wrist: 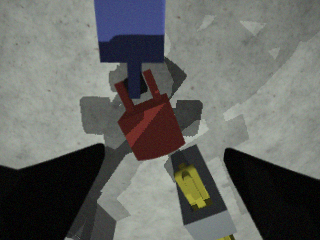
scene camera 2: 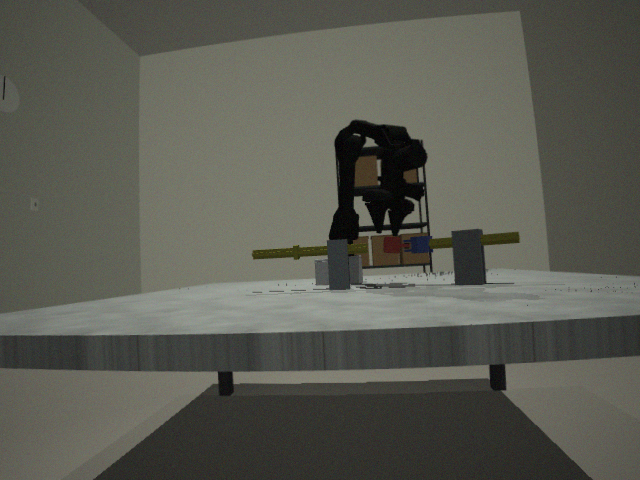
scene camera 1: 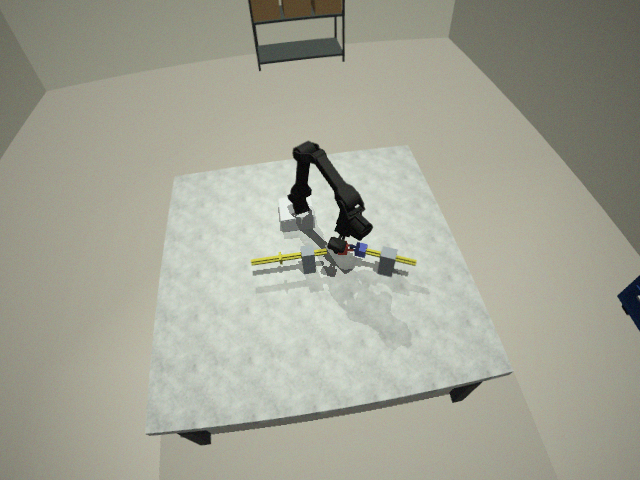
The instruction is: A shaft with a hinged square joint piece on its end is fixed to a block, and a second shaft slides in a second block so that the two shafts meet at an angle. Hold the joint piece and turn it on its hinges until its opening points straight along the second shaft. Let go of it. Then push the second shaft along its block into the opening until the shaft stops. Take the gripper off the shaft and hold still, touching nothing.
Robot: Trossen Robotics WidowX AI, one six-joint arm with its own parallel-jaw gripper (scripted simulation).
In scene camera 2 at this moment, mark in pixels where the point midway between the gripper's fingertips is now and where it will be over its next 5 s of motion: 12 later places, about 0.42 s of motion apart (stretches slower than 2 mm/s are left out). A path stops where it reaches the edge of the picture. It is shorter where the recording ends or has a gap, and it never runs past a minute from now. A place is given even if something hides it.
My gripper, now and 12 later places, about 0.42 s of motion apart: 387,234; 386,219; 384,204; 375,200; 359,212; 358,213; 358,214; 358,216; 358,218; 358,220; 360,239; 367,249; 384,249
